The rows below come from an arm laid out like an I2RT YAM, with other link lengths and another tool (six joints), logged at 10 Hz.
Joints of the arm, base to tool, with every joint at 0 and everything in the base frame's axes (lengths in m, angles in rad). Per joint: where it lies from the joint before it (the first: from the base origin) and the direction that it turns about. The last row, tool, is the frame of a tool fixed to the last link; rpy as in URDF.
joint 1: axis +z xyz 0 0 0.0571
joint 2: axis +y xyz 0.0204 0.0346 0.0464
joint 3: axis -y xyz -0.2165 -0.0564 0
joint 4: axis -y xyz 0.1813 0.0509 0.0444
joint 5: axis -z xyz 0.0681 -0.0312 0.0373
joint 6: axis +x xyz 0.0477 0 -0.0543
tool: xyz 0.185 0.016 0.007 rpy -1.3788 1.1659 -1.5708
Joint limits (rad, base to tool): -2.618..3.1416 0..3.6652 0..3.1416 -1.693..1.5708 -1.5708..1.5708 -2.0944..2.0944
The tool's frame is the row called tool.
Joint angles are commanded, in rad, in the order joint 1, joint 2, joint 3, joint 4, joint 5, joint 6. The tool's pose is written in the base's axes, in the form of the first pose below.
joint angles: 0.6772, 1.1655, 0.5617, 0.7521, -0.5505, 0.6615
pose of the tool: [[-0.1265, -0.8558, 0.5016, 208.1], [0.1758, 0.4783, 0.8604, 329.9], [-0.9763, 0.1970, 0.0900, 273.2], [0, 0, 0, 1]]
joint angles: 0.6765, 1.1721, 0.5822, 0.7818, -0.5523, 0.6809
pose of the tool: [[-0.1116, -0.8608, 0.4966, 208.5], [0.2079, 0.4684, 0.8587, 330.0], [-0.9718, 0.1991, 0.1267, 287.6], [0, 0, 0, 1]]
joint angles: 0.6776, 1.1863, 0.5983, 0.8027, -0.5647, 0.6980
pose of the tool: [[-0.1118, -0.8689, 0.4822, 207.0], [0.2233, 0.4508, 0.8642, 332.1], [-0.9683, 0.2043, 0.1436, 294.8], [0, 0, 0, 1]]
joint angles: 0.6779, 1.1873, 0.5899, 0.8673, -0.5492, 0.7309
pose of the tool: [[-0.1001, -0.8674, 0.4874, 207.8], [0.2701, 0.4478, 0.8524, 328.5], [-0.9576, 0.2170, 0.1895, 308.0], [0, 0, 0, 1]]
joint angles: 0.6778, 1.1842, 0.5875, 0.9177, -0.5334, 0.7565
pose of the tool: [[-0.0847, -0.8665, 0.4920, 208.1], [0.3126, 0.4458, 0.8388, 324.3], [-0.9461, 0.2248, 0.2331, 321.6], [0, 0, 0, 1]]
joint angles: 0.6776, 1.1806, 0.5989, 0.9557, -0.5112, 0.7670
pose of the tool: [[-0.0532, -0.8644, 0.4999, 209.5], [0.3538, 0.4519, 0.8189, 319.5], [-0.9338, 0.2204, 0.2817, 338.2], [0, 0, 0, 1]]
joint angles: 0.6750, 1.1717, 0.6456, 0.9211, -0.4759, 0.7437
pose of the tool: [[-0.0110, -0.8503, 0.5262, 216.9], [0.3696, 0.4855, 0.7923, 315.5], [-0.9291, 0.2032, 0.3090, 354.0], [0, 0, 0, 1]]
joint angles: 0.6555, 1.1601, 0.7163, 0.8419, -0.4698, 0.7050
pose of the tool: [[0.0351, -0.8374, 0.5454, 224.7], [0.3595, 0.5198, 0.7749, 311.6], [-0.9325, 0.1689, 0.3193, 368.5], [0, 0, 0, 1]]
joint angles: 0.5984, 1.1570, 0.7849, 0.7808, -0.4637, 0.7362
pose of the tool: [[0.0363, -0.8060, 0.5908, 244.1], [0.3769, 0.5586, 0.7389, 297.6], [-0.9256, 0.1958, 0.3240, 384.7], [0, 0, 0, 1]]
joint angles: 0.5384, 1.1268, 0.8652, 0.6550, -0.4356, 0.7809
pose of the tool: [[0.0125, -0.7527, 0.6583, 265.0], [0.3953, 0.6084, 0.6882, 277.0], [-0.9185, 0.2516, 0.3051, 400.2], [0, 0, 0, 1]]
